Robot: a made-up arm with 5 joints.
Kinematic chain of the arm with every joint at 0, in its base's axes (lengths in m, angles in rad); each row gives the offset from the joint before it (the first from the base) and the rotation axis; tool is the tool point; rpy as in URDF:
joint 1: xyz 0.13 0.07 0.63 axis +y
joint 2: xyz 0 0.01 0.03 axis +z
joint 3: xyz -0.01 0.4 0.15 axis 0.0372 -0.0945 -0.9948
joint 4: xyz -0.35 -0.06 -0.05 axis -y
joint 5: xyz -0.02 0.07 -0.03 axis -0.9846 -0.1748 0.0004
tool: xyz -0.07 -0.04 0.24 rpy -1.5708 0 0
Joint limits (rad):
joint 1: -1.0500..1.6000
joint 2: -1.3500..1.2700
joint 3: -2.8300..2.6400
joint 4: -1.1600..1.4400
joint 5: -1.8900..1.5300
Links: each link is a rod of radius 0.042 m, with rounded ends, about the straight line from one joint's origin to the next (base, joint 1, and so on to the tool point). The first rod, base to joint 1, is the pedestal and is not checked.
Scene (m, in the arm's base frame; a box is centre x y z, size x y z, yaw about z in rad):
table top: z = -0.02
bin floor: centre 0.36 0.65 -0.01 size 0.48 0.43 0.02 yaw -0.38
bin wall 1: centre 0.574 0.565 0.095 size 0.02 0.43 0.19 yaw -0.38
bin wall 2: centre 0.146 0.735 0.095 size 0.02 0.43 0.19 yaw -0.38
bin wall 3: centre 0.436 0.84 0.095 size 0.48 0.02 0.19 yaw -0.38
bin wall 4: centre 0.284 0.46 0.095 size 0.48 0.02 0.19 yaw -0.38
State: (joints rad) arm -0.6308 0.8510 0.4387 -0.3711 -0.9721
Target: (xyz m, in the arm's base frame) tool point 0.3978 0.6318 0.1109
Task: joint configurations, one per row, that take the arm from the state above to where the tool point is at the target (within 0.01 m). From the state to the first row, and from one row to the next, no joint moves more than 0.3 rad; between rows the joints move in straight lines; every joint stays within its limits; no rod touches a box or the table.
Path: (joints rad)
1: -0.3520 0.7383 0.7011 -0.2932 -0.7478
2: -0.0731 0.6255 0.9636 -0.2153 -0.5236
3: 0.2058 0.5128 1.2260 -0.1373 -0.2993
4: 0.4846 0.4000 1.4884 -0.0594 -0.0750
5: 0.7635 0.2873 1.7509 0.0185 0.1492
6: 1.0423 0.1745 2.0133 0.0964 0.3735
7: 1.3212 0.0618 2.2757 0.1743 0.5977
8: 1.6000 -0.0510 2.5381 0.2522 0.8220

